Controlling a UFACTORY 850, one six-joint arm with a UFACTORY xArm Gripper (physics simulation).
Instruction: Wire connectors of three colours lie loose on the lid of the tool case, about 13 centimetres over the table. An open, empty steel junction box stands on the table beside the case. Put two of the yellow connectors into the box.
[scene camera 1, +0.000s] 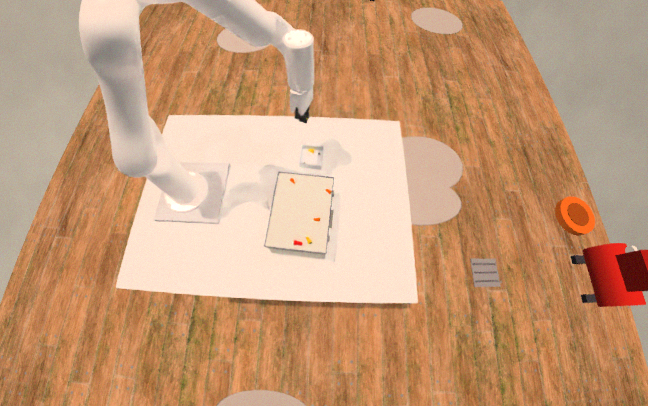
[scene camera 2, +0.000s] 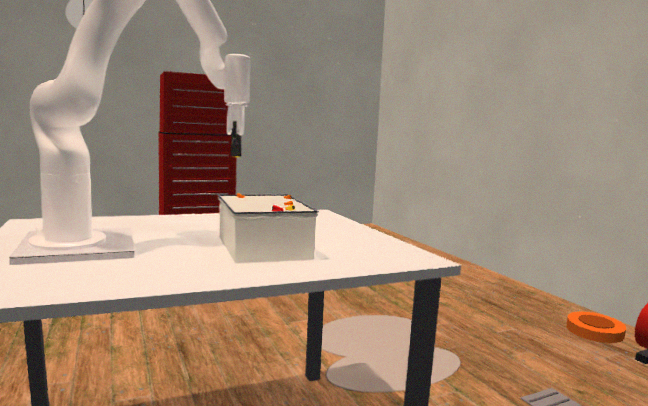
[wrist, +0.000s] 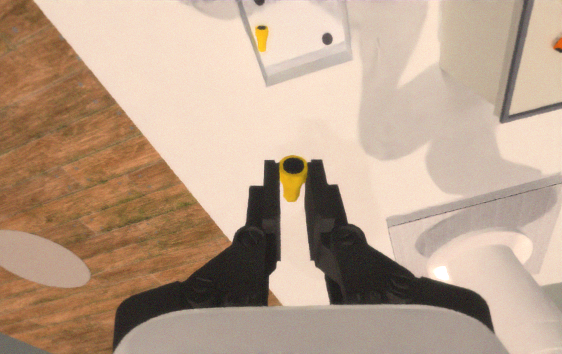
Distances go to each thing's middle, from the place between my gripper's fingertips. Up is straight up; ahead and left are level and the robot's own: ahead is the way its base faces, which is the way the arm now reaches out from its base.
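As for the tool case (scene camera 2: 251, 232), my gripper is 170 mm above it, 320 mm to the left of it and 30 mm past it.
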